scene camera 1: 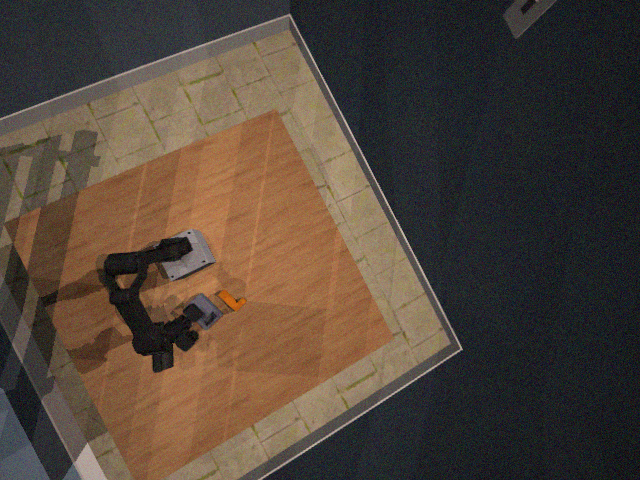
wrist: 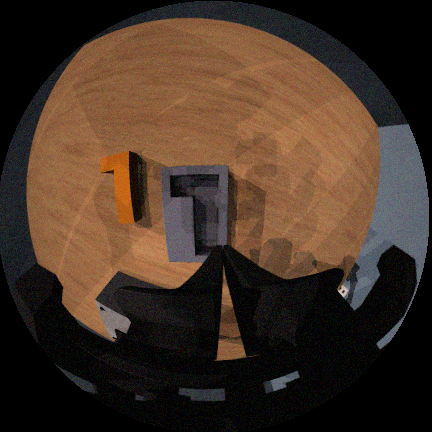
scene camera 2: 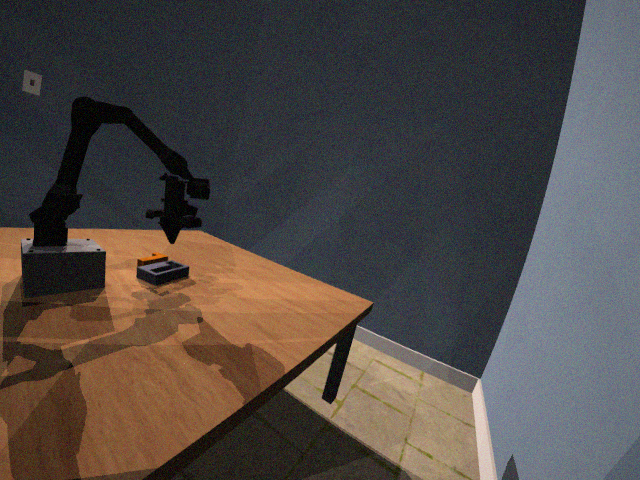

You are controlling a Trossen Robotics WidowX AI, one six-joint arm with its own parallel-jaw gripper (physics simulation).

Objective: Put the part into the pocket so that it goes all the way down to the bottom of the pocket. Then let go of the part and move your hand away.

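Frame: origin at the arm's base, x ahead, y left, z up, level; centimetres.
Seen in the pictures: gripper, between the fingertips: (scene camera 1: pixel 188 322) (wrist: pixel 221 249) (scene camera 2: pixel 172 243); arm's base, origin of its link: (scene camera 1: pixel 182 246) (scene camera 2: pixel 49 243).
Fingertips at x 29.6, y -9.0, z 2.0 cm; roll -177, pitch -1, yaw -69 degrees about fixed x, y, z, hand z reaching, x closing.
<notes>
Offsets run from my fingertips to a thing's top centre. Level surfaces: height alone.
The orange L-shaped part @[dx -0.6, dy +16.1, dz -9.4 cm] (scene camera 1: pixel 230 300) (scene camera 2: pixel 153 259) (wrist: pixel 124 190) lies on the table beside the pocket block, apart from it. The grey-blue pocket block @[dx -0.7, dy +2.6, dz -8.8 cm] (scene camera 1: pixel 202 305) (scene camera 2: pixel 146 273) (wrist: pixel 181 230) stands on the table with its L-shaped pocket facing up and empty. My gripper (scene camera 2: pixel 172 241) (wrist: pixel 221 249) is shut with nothing between its fingertips. It hangs above the table near the block, pointing down, and its tips cover the block's near edge in the wrist view. In scene camera 1 the fingertips are hidden under the arm.
The arm's grey base box (scene camera 1: pixel 199 258) (scene camera 2: pixel 64 268) (wrist: pixel 114 318) stands on the wooden table @[dz -12.4 cm] (scene camera 1: pixel 289 248) (scene camera 2: pixel 248 330) (wrist: pixel 200 100), near the block. The arm's shadows fall across the table. The table's edge and a leg (scene camera 2: pixel 339 361) show in scene camera 2.
</notes>
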